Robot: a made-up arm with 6 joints.
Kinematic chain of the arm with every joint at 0, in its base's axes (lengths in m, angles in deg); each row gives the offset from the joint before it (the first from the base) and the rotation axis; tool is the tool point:
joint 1: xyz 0 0 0.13 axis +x
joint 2: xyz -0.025 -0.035 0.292 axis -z
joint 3: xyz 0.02 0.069 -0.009 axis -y
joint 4: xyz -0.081 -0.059 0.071 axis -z
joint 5: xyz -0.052 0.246 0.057 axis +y
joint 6: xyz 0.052 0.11 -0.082 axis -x
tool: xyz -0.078 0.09 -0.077
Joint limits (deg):
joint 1: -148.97..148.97
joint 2: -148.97..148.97
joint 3: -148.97..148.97
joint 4: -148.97..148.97
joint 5: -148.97..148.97
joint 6: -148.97..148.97
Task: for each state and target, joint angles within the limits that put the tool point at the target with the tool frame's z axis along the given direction. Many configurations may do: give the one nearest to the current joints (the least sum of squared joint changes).
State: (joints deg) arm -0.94 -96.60 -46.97 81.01 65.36 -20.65
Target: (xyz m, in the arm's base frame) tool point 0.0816 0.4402 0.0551 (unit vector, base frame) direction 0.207 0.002 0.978
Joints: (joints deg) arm -39.26 -79.15 -21.44 109.46 48.79 -40.78
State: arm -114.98 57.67 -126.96 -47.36 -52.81 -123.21
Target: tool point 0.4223 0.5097 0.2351 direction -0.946 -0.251 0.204
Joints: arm -112.27 78.51 -138.55 -26.68 -46.44 -75.88
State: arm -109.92 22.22 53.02 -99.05 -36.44 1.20
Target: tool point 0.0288 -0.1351 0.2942 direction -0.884 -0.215 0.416
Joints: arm -118.32 17.91 89.42 -98.86 -31.11 28.04
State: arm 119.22 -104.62 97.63 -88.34 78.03 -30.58
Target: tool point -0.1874 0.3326 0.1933 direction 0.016 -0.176 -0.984
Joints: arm 147.55 -118.12 87.24 -43.91 63.30 -30.72
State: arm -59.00 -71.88 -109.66 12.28 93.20 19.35
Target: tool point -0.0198 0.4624 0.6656 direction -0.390 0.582 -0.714
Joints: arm -8.83 -30.78 -106.39 -4.34 73.70 47.81
